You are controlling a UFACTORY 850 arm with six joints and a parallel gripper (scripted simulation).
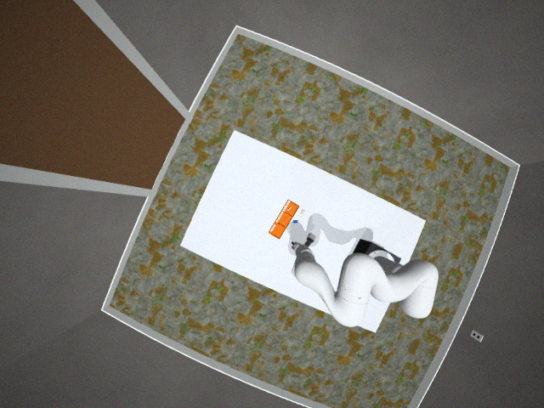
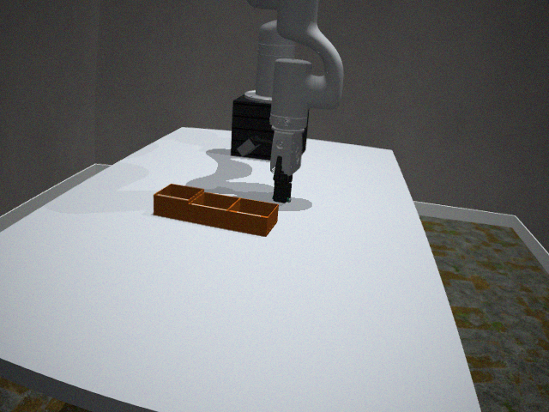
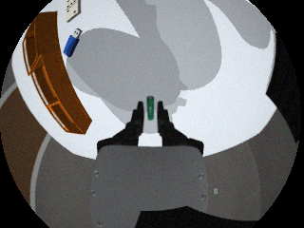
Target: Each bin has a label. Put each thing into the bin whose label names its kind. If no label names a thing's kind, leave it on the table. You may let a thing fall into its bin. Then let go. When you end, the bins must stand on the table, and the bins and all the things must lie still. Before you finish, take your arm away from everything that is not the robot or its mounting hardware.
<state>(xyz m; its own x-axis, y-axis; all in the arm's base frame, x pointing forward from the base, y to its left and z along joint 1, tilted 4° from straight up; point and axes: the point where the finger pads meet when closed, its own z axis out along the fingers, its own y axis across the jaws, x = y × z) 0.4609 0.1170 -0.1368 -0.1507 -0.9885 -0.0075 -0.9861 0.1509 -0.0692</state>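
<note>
My gripper is now 2 cm above the green cylinder. The rest, counted from my hand: orange stick 15 cm ahead, 12 cm to the right, 1 cm below; then three joined orange bins 17 cm ahead, 12 cm to the right; then blue USB stick 8 cm ahead, 14 cm to the right, 2 cm below.
</note>
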